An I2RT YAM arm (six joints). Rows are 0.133 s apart.
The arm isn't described. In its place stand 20 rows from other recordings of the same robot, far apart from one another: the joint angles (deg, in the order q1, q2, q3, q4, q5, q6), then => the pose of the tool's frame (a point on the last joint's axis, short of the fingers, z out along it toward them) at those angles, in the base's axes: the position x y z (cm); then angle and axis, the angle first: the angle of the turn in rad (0 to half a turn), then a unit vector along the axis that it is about.
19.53 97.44 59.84 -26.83 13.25 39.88 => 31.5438, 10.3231, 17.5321, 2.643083, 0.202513, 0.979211, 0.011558
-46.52 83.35 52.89 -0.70 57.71 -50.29 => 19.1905, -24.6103, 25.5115, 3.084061, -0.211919, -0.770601, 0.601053
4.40 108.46 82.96 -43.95 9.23 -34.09 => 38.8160, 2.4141, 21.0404, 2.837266, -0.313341, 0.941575, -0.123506
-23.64 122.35 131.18 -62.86 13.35 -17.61 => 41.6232, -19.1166, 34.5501, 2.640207, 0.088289, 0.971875, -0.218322
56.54 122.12 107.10 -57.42 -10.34 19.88 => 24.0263, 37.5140, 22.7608, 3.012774, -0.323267, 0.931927, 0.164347
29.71 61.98 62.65 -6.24 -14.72 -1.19 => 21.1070, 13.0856, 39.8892, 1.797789, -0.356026, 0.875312, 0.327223
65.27 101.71 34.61 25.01 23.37 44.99 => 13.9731, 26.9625, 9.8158, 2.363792, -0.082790, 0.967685, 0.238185
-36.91 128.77 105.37 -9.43 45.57 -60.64 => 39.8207, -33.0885, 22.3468, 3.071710, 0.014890, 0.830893, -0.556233
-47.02 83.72 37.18 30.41 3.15 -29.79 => 20.8838, -22.6977, 20.8920, 2.192197, 0.152927, 0.885428, -0.438898
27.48 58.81 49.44 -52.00 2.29 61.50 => 16.6806, 8.5157, 26.2479, 2.759438, 0.293465, 0.942078, 0.162379
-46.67 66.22 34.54 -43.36 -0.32 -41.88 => 12.4927, -13.2140, 17.1596, 2.951022, 0.041257, 0.995150, -0.089301
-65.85 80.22 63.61 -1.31 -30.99 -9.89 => 15.0318, -29.0452, 32.8968, 1.903703, 0.278422, 0.935404, -0.217946
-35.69 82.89 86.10 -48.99 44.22 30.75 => 22.7531, -19.4006, 37.7778, 2.461871, 0.624476, 0.679301, -0.385460
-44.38 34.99 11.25 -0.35 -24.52 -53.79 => 11.7015, -9.3837, 17.7752, 2.133902, -0.208262, 0.922341, -0.325446
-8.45 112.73 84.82 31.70 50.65 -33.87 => 45.3883, -9.5259, 30.1722, 2.071388, 0.196176, 0.780318, -0.593817
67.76 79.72 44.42 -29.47 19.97 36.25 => 10.7131, 22.9870, 18.3449, 2.603624, -0.232885, 0.970139, 0.067782
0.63 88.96 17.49 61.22 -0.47 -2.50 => 25.7789, 0.3127, 14.4726, 1.749795, -0.030735, 0.999482, -0.009530
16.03 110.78 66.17 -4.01 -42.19 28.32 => 37.4547, 13.2488, 15.5668, 2.783342, -0.033538, 0.895742, 0.443308
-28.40 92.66 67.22 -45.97 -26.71 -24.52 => 28.2939, -13.4794, 22.5875, 2.652211, -0.004928, 0.990397, 0.138166
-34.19 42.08 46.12 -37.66 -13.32 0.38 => 13.2564, -8.0141, 30.7384, 2.143341, 0.236676, 0.970592, -0.044004
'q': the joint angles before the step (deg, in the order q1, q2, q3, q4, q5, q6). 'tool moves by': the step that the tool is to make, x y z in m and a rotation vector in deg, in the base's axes. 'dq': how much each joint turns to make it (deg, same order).
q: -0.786 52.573 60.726 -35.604 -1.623 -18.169
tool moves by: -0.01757 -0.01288 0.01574 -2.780 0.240 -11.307
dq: -2.462 -1.882 3.458 -5.566 9.131 1.625
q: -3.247 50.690 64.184 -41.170 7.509 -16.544
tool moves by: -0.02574 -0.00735 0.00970 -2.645 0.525 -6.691
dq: -2.148 -3.530 1.869 -5.680 5.267 -0.251
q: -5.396 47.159 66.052 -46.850 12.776 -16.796
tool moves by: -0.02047 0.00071 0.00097 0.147 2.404 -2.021
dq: -0.076 -2.580 1.130 -6.331 1.737 0.906
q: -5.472 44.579 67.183 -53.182 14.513 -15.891
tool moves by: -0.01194 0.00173 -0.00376 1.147 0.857 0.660
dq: -0.058 -2.201 -0.643 -2.654 -1.162 0.552
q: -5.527 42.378 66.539 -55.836 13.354 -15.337
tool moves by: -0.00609 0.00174 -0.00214 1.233 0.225 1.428
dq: 0.017 -1.229 -0.399 -1.233 -1.835 0.285
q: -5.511 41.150 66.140 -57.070 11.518 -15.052
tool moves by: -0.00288 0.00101 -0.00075 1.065 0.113 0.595
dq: 0.059 -0.490 -0.036 -0.785 -1.013 0.613
